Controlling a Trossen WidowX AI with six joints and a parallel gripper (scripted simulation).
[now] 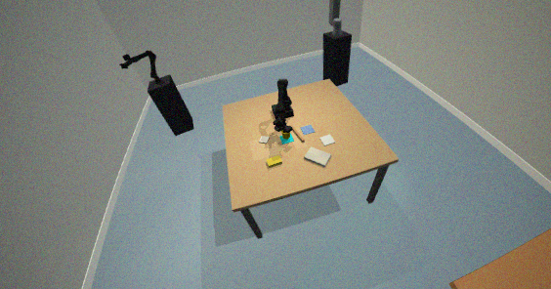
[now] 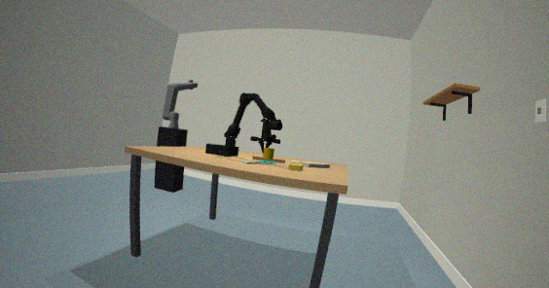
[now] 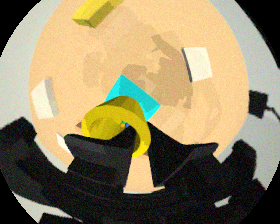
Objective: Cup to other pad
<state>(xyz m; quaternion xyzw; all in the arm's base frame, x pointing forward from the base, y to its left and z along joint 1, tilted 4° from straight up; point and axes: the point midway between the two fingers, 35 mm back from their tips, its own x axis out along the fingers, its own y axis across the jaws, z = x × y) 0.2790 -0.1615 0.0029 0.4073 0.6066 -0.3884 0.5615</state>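
My gripper tip is 3 cm short of the cyan pad, 1 cm to the right of it and 7 cm above it. The rest, counted from my gripper tip: yellow cup: 2 cm ahead, 1 cm to the left; then yellow block: 22 cm ahead, 18 cm to the right, 4 cm below; then thin brown stick: 2 cm ahead, 12 cm to the left, 6 cm below.
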